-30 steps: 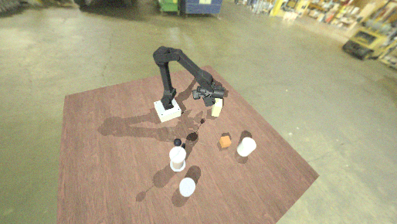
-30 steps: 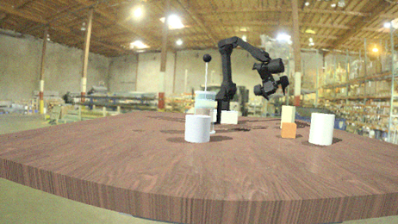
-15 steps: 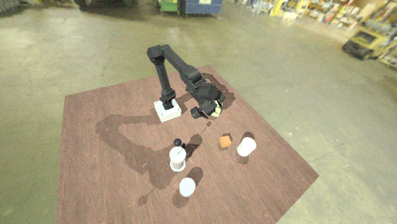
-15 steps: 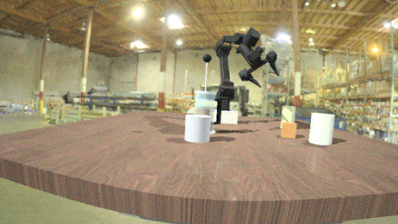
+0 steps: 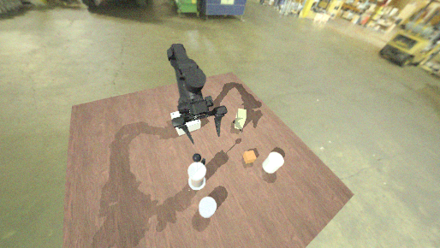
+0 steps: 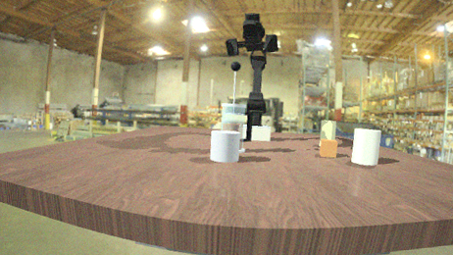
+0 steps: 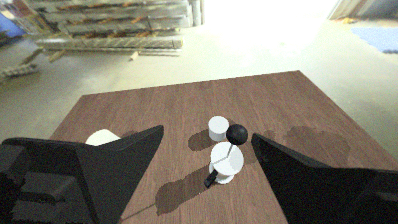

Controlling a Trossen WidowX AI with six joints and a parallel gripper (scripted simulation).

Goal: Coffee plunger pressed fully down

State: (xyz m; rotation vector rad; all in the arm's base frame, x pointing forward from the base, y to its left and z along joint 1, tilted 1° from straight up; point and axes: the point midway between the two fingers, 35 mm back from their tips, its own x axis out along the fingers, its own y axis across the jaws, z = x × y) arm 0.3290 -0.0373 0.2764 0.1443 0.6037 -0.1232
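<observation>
The coffee press is 1 cm ahead of my gripper tip, 3 cm to the right of it and 19 cm below it. From my gripper tip the other things lie so: white cylinder: 13 cm ahead, 35 cm to the left, 27 cm below.
</observation>
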